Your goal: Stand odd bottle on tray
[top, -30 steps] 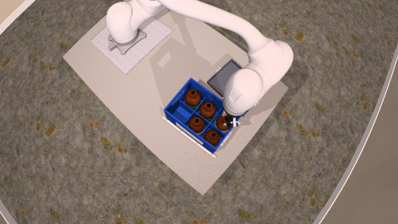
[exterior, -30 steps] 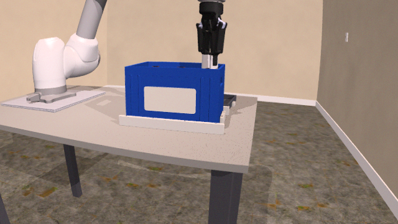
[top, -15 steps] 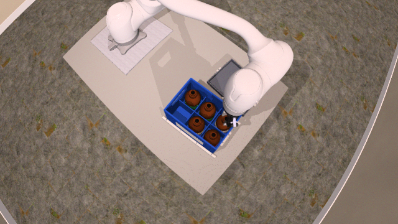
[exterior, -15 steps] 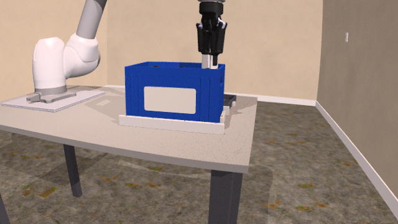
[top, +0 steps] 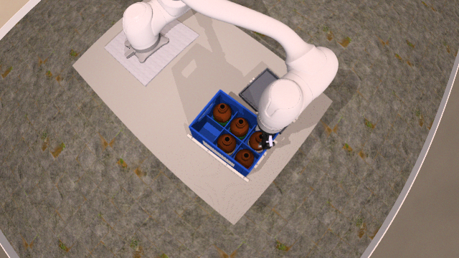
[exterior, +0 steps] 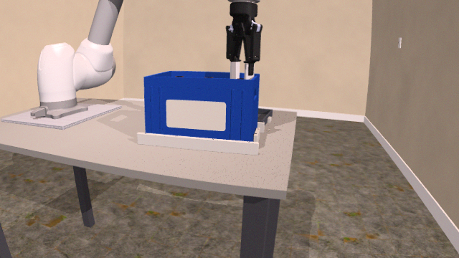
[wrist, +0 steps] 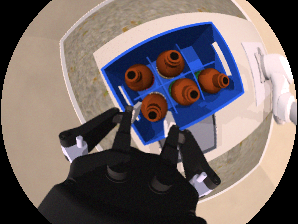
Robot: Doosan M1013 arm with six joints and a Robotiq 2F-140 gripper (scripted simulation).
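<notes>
Now: hand 9 cm to the left of the bottle, 9 cm above it and 1 cm short of it. Round my hand: crate: 9 cm below, 8 cm behind, 6 cm to the right; then dark grey tray: 20 cm to the left, 16 cm below, 9 cm behind.
</notes>
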